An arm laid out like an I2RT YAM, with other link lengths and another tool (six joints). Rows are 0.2 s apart.
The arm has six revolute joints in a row. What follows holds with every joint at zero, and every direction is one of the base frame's. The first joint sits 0.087 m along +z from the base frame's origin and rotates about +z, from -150 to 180 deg. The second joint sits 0.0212 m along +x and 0.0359 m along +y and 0.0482 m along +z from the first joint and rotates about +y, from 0 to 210 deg. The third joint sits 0.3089 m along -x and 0.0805 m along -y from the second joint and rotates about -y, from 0 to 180 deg. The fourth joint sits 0.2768 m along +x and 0.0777 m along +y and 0.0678 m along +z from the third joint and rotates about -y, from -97 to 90 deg. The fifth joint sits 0.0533 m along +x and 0.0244 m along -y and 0.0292 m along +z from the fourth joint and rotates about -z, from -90 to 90 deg. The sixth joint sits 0.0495 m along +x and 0.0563 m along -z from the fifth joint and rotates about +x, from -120 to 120 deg. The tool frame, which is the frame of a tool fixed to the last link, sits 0.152 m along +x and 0.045 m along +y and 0.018 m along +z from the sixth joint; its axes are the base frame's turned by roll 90.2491, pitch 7.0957 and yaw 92.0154 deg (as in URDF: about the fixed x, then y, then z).
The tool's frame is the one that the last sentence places.
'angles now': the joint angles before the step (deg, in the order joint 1, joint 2, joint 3, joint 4, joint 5, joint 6). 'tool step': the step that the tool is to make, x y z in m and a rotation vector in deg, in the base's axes. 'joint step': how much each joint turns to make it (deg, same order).
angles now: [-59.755, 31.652, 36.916, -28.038, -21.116, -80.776]
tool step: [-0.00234, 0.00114, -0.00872, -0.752, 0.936, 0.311]
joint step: [-0.009, -0.949, -1.509, 0.270, 0.168, -1.305]
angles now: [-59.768, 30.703, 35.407, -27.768, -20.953, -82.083]
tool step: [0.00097, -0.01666, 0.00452, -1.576, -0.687, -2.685]
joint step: [-0.024, 1.290, -0.191, 3.481, 2.541, 0.865]
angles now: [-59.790, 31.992, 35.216, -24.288, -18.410, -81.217]
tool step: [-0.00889, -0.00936, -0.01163, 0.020, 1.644, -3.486]
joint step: [-0.120, -0.250, -1.416, 0.300, 3.649, -0.083]
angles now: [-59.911, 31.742, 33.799, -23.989, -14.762, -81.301]
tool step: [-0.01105, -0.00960, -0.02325, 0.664, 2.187, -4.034]
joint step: [-0.027, -0.359, -3.258, 1.253, 4.298, 0.114]
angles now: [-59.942, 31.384, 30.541, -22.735, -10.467, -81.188]
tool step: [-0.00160, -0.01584, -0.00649, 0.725, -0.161, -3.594]
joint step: [-0.117, 2.529, -0.904, 3.179, 2.982, 1.880]
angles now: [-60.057, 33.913, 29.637, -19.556, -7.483, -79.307]
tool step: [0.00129, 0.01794, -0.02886, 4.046, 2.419, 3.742]
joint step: [0.019, 0.369, -2.567, -2.056, -3.303, -1.741]
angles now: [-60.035, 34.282, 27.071, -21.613, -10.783, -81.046]
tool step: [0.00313, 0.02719, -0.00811, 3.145, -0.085, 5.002]
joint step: [-0.005, -2.069, -0.534, -4.481, -5.152, -1.136]
